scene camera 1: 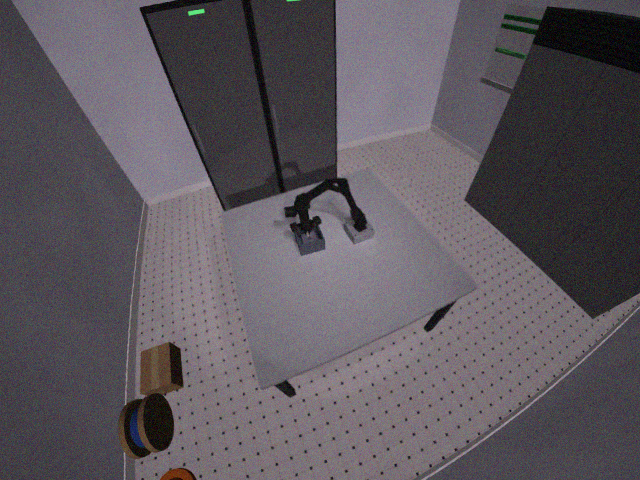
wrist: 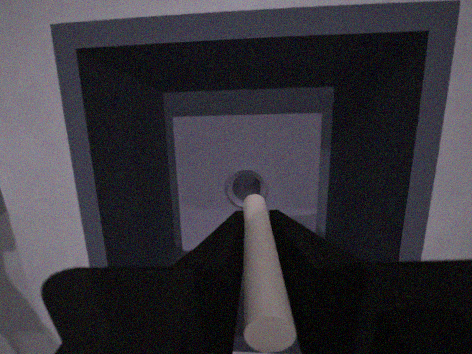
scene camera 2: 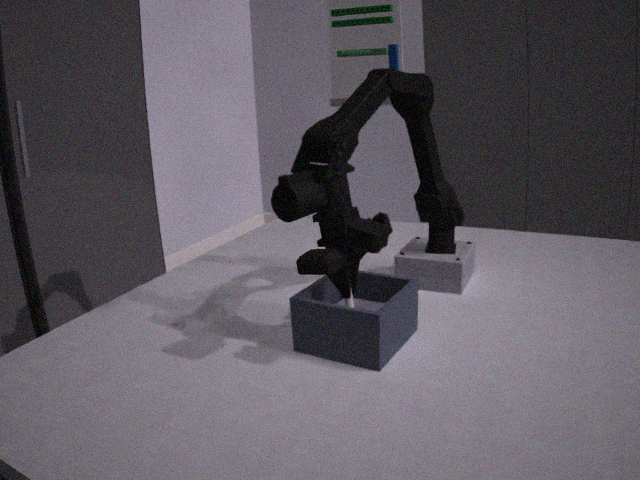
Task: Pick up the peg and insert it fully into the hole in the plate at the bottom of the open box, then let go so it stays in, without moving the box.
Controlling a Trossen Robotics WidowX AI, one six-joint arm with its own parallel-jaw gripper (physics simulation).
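Seen in the pictures: gripper, between the fingertips: (scene camera 1: pixel 307 234) (wrist: pixel 256 218) (scene camera 2: pixel 349 296); arm's base, origin of its link: (scene camera 1: pixel 360 227) (scene camera 2: pixel 441 249).
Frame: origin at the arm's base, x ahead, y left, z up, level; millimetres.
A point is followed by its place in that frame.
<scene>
The open blue-grey box (scene camera 1: pixel 312 246) @(y -47, x 333, z -8 mm) (scene camera 2: pixel 336 330) @(y -140, x 389, z -14 mm) (wrist: pixel 75 145) @(y -75, x 244, z 27 mm) stands on the table. In the wrist view, a pale plate (wrist: pixel 280 145) @(y -104, x 338, z -13 mm) lies at its bottom, with a round dark hole (wrist: pixel 245 185) ringed by a rim. My gripper (scene camera 2: pixel 349 293) @(y -135, x 313, z 13 mm) (wrist: pixel 256 218) @(y -135, x 313, z 13 mm) points down into the box top and is shut on the pale round peg (scene camera 2: pixel 350 301) @(y -133, x 318, z 6 mm) (wrist: pixel 262 265) @(y -136, x 314, z 53 mm), with one finger against each side. The peg's far tip appears at the near right edge of the hole in the wrist view, above the plate; the exact height is hard to tell. The front wall hides the plate in scene camera 2.
The box walls surround the peg on all sides. The arm's pale base block (scene camera 1: pixel 360 235) @(y 56, x 41, z -2 mm) (scene camera 2: pixel 429 273) @(y -20, x 72, z -31 mm) stands on the table (scene camera 1: pixel 351 289) @(y 299, x 293, z -71 mm) (scene camera 2: pixel 258 413) @(y -213, x 553, z -71 mm) behind the box. Dark cabinets (scene camera 1: pixel 217 103) stand behind the table. A carton (scene camera 1: pixel 155 369) and a spool (scene camera 1: pixel 155 423) are on the floor.
</scene>
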